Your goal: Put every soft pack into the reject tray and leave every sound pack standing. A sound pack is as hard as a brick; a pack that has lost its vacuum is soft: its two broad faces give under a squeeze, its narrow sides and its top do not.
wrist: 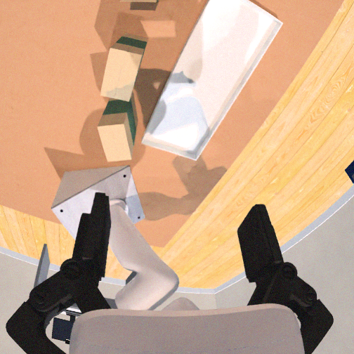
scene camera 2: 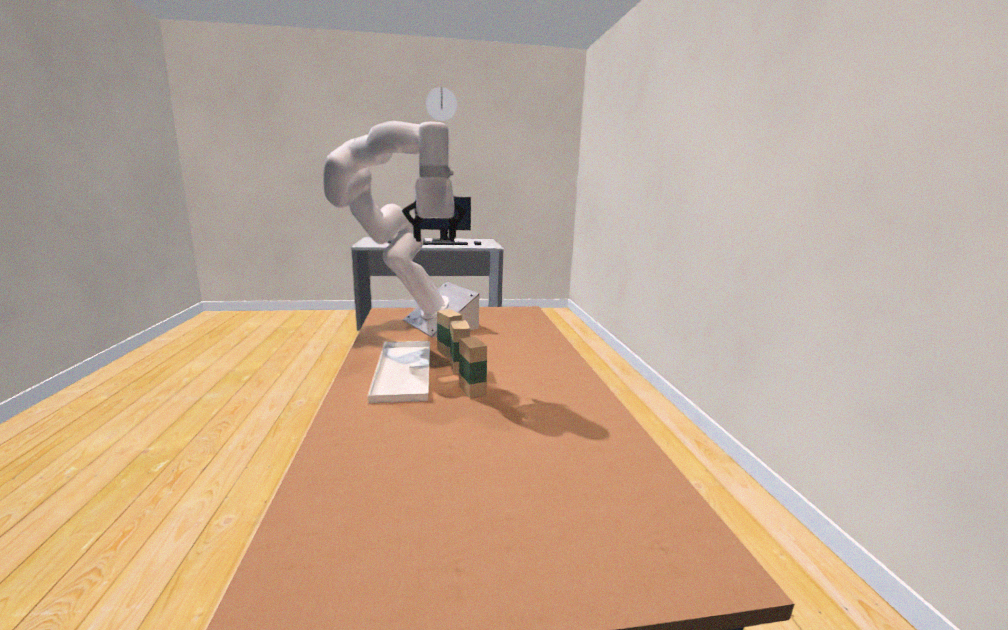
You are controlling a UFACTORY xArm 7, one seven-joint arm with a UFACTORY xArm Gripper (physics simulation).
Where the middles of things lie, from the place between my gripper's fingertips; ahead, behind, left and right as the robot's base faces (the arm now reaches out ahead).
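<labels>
White reject tray (scene camera 2: 402,375): 38 cm below my hand, 2 cm behind it and 10 cm to the right of it.
</labels>
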